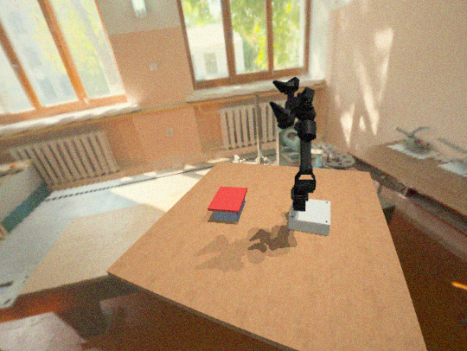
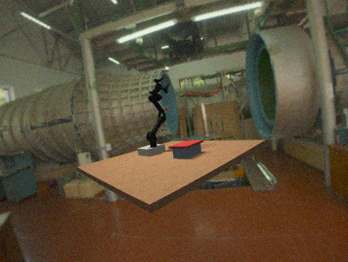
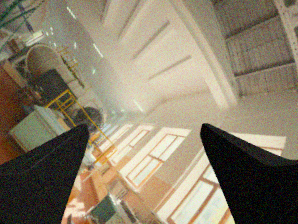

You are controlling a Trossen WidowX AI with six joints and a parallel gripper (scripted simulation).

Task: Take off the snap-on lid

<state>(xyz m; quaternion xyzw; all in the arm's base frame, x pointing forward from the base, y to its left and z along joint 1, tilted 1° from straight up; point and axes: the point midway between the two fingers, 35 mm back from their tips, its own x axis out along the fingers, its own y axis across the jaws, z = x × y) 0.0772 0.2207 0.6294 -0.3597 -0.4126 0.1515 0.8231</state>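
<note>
Right now my gripper tip is 630 mm above the red lid, 320 mm short of it and 220 mm to the left of it. Also, from my gripper tip: storage box: 670 mm below, 320 mm ahead, 220 mm to the right.
</note>
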